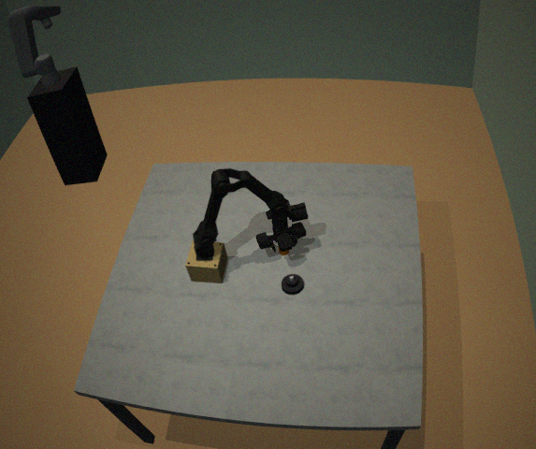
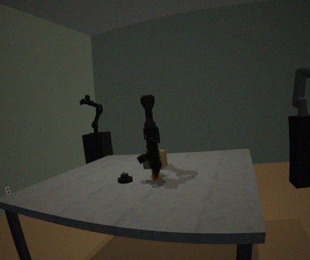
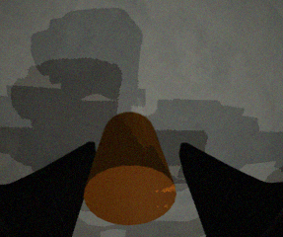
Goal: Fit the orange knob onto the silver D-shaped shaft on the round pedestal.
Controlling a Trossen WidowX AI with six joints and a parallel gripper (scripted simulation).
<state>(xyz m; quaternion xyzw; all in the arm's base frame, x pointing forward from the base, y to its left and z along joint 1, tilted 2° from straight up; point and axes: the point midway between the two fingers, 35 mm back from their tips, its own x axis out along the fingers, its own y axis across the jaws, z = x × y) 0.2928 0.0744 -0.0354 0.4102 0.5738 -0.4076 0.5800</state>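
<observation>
Right now the orange knob is 1 cm ahead of my gripper tip and 3 cm above it. The rest, counted from my gripper tip: round pedestal: 4 cm ahead, 17 cm to the right, 1 cm above.
</observation>
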